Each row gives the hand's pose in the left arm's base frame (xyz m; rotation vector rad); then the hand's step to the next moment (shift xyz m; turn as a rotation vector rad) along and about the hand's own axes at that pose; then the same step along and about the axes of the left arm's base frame.
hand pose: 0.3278 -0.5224 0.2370 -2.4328 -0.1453 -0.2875
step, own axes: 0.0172 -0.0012 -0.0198 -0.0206 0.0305 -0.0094
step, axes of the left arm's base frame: 0.0131 -0.0113 0.0197 -0.0161 -0.0300 -0.0168
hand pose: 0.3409 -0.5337 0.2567 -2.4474 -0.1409 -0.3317
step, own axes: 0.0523 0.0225 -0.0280 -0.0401 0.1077 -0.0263
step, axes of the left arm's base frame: 0.0488 -0.0342 0.0218 -0.0241 -0.1011 -0.0556
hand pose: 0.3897 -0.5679 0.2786 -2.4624 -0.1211 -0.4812
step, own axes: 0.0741 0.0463 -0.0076 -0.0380 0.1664 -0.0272
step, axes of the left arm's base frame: 0.0757 -0.0438 0.0069 -0.0108 -0.1489 -0.0871
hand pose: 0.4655 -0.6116 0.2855 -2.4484 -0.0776 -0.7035
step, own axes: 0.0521 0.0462 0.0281 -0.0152 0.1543 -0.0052
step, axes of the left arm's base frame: 0.0675 -0.0280 -0.0173 0.0166 -0.1290 -0.0845
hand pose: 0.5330 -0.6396 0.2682 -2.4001 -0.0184 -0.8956
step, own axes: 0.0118 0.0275 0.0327 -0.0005 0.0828 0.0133
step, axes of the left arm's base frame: 0.0343 -0.0082 -0.0269 0.0244 -0.0623 -0.0506
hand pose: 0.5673 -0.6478 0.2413 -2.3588 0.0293 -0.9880
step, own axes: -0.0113 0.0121 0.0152 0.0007 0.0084 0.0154
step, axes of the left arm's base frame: 0.0042 0.0001 -0.0221 0.0123 0.0005 -0.0125
